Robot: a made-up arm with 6 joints.
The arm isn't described. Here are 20 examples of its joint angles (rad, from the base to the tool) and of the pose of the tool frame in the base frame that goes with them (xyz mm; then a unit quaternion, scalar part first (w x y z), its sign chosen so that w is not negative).
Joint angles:
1: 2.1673 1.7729 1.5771 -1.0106 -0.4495 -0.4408
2: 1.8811 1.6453 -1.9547 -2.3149 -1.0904 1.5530
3: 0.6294 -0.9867 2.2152 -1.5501 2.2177 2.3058
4: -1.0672 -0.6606 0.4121 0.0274 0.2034 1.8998
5: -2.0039 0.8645 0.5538 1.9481 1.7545 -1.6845
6: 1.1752 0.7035 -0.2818 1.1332 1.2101 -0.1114
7: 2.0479 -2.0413 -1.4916 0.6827 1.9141 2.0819
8: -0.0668 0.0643 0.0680 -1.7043 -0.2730 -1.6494
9: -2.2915 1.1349 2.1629 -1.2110 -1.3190 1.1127
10: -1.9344 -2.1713 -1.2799 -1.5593 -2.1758 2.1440
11: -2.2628 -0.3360 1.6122 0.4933 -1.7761 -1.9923
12: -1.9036 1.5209 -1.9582 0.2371 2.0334 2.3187
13: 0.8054 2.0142 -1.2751 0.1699 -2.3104 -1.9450
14: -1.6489 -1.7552 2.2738 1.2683 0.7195 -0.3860
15: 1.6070 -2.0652 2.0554 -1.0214 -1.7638 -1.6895
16: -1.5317 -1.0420 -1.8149 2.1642 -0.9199 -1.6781
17: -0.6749 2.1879 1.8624 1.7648 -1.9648 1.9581
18: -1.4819 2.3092 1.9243 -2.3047 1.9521 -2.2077
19: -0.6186 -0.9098 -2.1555 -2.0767 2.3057 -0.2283
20: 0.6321 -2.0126 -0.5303 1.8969 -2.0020 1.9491
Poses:
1: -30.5 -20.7 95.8 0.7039 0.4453 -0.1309 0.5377
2: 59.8 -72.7 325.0 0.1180 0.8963 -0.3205 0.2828
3: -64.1 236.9 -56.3 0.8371 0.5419 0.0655 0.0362
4: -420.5 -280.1 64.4 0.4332 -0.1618 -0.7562 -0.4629
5: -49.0 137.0 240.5 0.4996 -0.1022 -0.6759 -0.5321
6: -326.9 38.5 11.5 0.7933 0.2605 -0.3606 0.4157
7: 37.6 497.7 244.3 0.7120 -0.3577 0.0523 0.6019
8: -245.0 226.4 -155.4 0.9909 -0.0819 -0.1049 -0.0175
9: 9.9 90.9 20.2 0.2382 -0.9149 -0.3215 0.0542
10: -97.5 -359.2 -185.2 0.4565 0.1538 0.7914 -0.3763
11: -598.4 -56.2 140.0 0.3352 -0.4542 0.7347 0.3762
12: -72.7 164.9 42.4 0.2931 0.5875 0.4869 0.5761
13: 49.5 -43.1 334.4 0.4399 0.3971 -0.3045 -0.7457
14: -273.9 -528.9 -54.8 0.2894 0.8367 -0.0551 0.4616
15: 52.8 464.9 3.7 0.6586 -0.5656 -0.3572 -0.3446
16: 49.6 -339.7 -185.1 0.7390 -0.3223 -0.1864 -0.5615
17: 317.6 -209.8 -18.6 0.5892 0.7102 -0.3737 -0.0936
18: -144.0 -250.6 -40.6 0.3865 0.4052 -0.5595 0.6111
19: -232.2 8.9 -244.1 0.5967 -0.4218 0.5616 0.3880
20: 254.2 218.3 -179.9 0.9927 0.0744 -0.0850 -0.0424
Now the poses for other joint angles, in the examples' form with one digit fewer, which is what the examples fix.
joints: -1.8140 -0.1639 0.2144 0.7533 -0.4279 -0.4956
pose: -410 -177 145 0.564 -0.594 0.465 0.336
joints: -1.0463 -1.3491 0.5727 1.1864 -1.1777 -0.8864
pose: -320 -435 -58 0.484 -0.390 0.273 0.734
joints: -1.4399 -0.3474 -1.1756 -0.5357 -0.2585 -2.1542
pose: -540 -282 -136 0.546 -0.072 -0.055 0.833
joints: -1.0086 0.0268 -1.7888 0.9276 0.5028 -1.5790
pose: -468 -223 -299 0.381 -0.100 -0.272 0.878
